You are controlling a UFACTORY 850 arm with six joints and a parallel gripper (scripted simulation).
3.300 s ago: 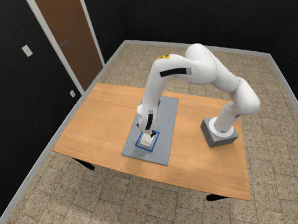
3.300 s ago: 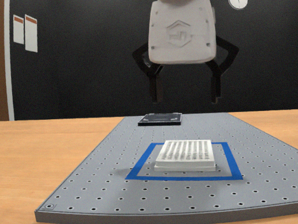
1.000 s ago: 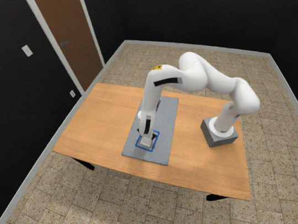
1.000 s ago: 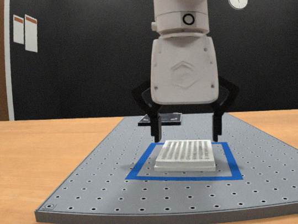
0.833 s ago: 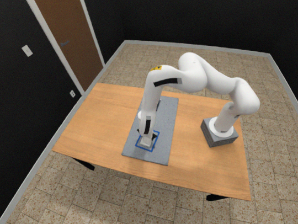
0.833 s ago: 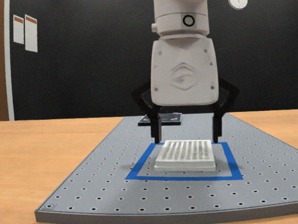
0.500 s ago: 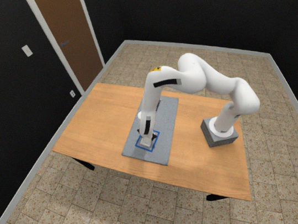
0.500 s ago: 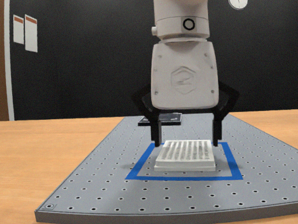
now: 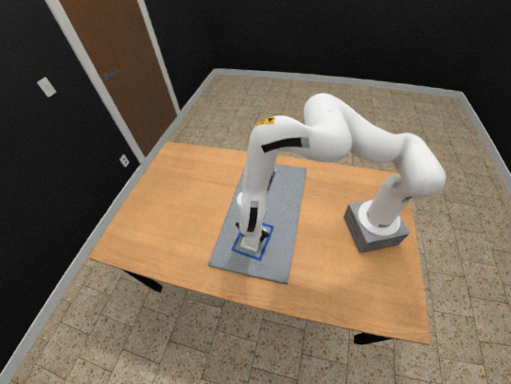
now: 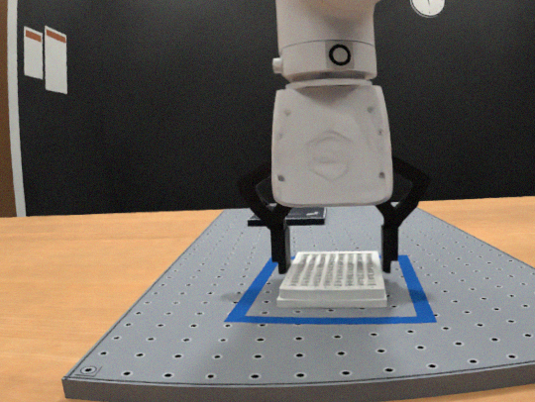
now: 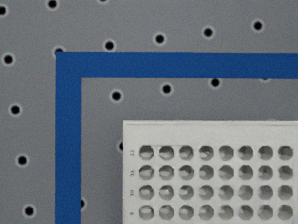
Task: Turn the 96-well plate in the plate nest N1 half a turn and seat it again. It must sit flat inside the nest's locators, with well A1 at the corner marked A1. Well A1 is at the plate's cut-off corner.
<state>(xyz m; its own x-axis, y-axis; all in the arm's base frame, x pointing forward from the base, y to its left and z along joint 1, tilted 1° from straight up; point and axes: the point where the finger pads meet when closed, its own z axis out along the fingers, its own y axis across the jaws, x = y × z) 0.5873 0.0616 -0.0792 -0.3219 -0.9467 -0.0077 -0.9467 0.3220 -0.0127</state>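
Right now my hand is 10 mm above the white 96-well plate. Also, from my hand: plate nest N1 (380 mm to the right, 30 mm behind, 20 mm below).
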